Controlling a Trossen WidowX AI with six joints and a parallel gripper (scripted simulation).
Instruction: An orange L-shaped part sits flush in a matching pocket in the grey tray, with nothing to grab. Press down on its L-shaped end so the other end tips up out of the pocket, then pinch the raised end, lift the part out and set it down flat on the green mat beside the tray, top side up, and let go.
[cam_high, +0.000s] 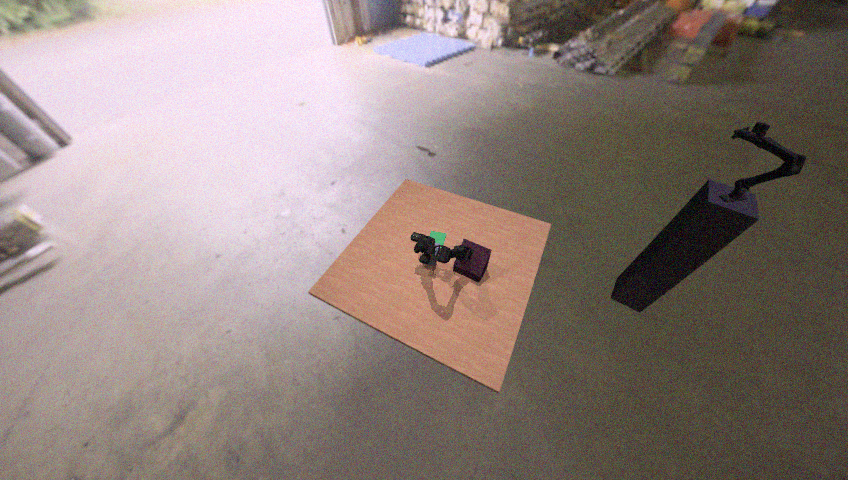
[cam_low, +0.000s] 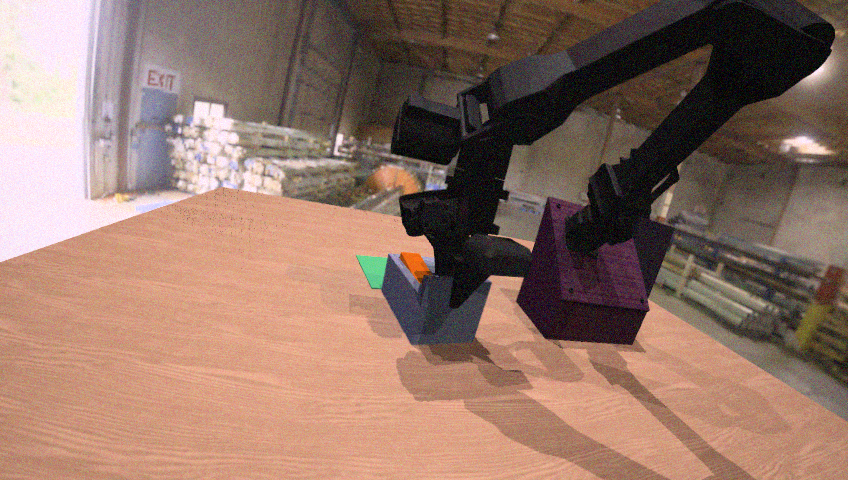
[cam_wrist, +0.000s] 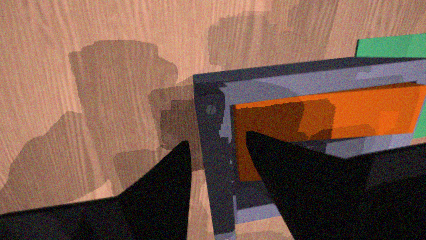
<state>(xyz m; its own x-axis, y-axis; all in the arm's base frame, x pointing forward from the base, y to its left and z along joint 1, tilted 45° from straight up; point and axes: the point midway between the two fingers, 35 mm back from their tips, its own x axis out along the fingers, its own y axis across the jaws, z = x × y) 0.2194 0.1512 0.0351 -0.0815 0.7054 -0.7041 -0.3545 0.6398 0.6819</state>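
Now: gripper tip 10 mm short of the orange L-shaped part, 50 mm to the left of it and 10 mm above it. From my gripper tip the other things lie so: green mat (70 mm ahead, 210 mm to the right, 70 mm below).
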